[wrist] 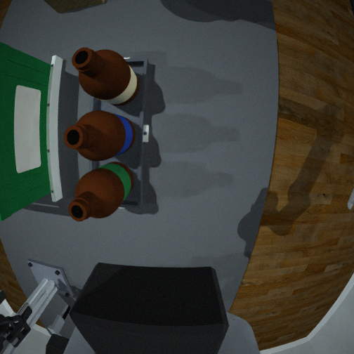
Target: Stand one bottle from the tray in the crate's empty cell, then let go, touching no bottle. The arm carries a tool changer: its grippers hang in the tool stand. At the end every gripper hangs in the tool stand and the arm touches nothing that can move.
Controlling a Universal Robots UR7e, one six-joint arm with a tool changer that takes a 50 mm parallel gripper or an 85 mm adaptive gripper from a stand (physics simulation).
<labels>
A pale rail (54, 75) is 43 cm from the lens.
</labels>
